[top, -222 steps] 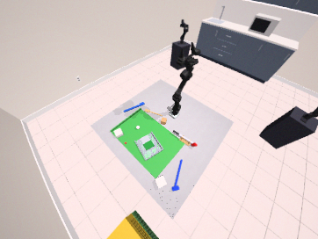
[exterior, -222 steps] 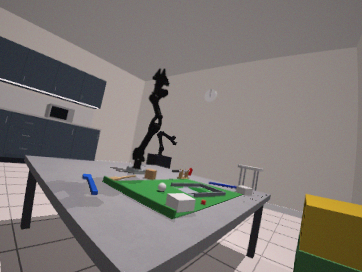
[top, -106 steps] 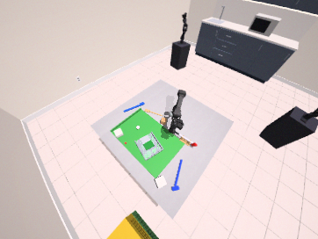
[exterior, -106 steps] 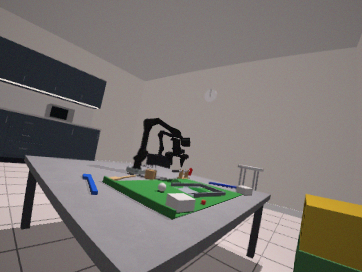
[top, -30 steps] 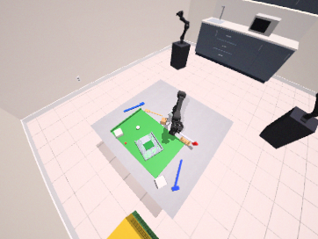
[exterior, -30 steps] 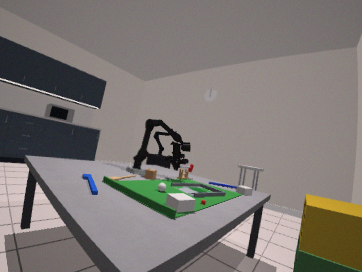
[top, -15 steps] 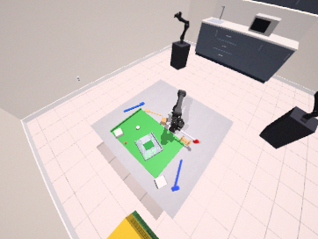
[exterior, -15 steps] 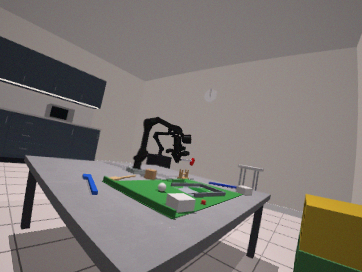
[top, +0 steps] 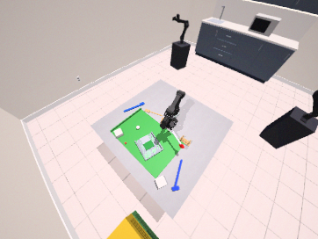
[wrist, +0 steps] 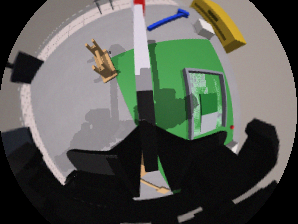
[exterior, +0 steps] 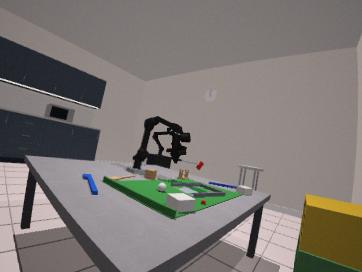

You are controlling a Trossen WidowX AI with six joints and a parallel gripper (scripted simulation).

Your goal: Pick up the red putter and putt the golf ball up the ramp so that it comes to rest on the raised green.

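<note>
The red putter lies 1 cm ahead of my gripper tip, 12 cm to the left of it and 2 cm above it. Also, from my gripper tip: small red marker (45 cm ahead, 18 cm to the right, 12 cm below); then white golf ball (24 cm ahead, 27 cm to the right, 10 cm below).
</note>
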